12 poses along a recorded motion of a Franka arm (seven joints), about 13 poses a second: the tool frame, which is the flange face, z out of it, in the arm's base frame.
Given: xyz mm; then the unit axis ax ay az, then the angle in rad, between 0 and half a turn.
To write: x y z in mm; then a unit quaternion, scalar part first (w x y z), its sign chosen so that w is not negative. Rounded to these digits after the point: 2 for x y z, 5 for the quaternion.
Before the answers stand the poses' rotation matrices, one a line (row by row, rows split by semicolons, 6 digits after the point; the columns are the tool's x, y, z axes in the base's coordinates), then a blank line. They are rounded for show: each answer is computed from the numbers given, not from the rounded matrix.
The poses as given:
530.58 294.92 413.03 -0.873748 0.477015 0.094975 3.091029
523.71 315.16 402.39 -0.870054 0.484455 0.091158 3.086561
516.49 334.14 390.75 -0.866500 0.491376 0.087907 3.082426
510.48 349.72 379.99 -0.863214 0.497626 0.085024 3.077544
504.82 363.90 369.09 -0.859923 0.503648 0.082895 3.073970
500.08 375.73 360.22 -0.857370 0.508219 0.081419 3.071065
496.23 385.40 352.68 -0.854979 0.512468 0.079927 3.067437
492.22 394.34 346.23 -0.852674 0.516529 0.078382 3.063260
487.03 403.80 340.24 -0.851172 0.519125 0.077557 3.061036
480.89 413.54 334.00 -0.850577 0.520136 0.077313 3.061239
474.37 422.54 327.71 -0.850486 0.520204 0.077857 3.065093
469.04 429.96 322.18 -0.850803 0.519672 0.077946 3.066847
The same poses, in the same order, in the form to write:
0.527175 -0.837850 -0.141753; -0.828250 -0.543926 0.134712; -0.189972 0.046390 -0.980693
0.514355 -0.847380 -0.131858; -0.837352 -0.529448 0.136113; -0.185152 0.040401 -0.981879
0.502080 -0.856007 -0.123153; -0.845611 -0.515772 0.137553; -0.181266 0.035077 -0.982808
0.490801 -0.863677 -0.114787; -0.852793 -0.503194 0.139784; -0.178488 0.029284 -0.983506
0.479530 -0.870808 -0.108372; -0.859605 -0.490972 0.141510; -0.176436 0.025298 -0.983987
0.470827 -0.876119 -0.103625; -0.864644 -0.481582 0.143073; -0.175253 0.022236 -0.984272
0.462716 -0.881015 -0.098516; -0.869172 -0.472727 0.145151; -0.174451 0.018464 -0.984493
0.454944 -0.885646 -0.093044; -0.873379 -0.464147 0.147573; -0.173884 0.014125 -0.984665
0.449882 -0.888538 -0.090041; -0.876056 -0.458649 0.148886; -0.173588 0.011900 -0.984746
0.447855 -0.889610 -0.089559; -0.877198 -0.456563 0.148570; -0.173059 0.012023 -0.984838
0.447462 -0.889508 -0.092482; -0.877608 -0.456643 0.145883; -0.171995 0.015886 -0.984970
0.448502 -0.888863 -0.093641; -0.877221 -0.457844 0.144434; -0.171255 0.017365 -0.985074

530.58 294.92 413.03 0.02528 -0.87347 0.47686 0.09494
523.71 315.16 402.39 0.02751 -0.86972 0.48427 0.09112
516.49 334.14 390.75 0.02958 -0.86612 0.49116 0.08787
510.48 349.72 379.99 0.03202 -0.86277 0.49737 0.08498
504.82 363.90 369.09 0.03380 -0.85943 0.50336 0.08285
500.08 375.73 360.22 0.03526 -0.85684 0.50790 0.08137
496.23 385.40 352.68 0.03707 -0.85439 0.51212 0.07987
492.22 394.34 346.23 0.03916 -0.85202 0.51613 0.07832
487.03 403.80 340.24 0.04027 -0.85048 0.51870 0.07749
480.89 413.54 334.00 0.04017 -0.84989 0.51972 0.07725
474.37 422.54 327.71 0.03824 -0.84986 0.51982 0.07780
469.04 429.96 322.18 0.03736 -0.85021 0.51931 0.07789

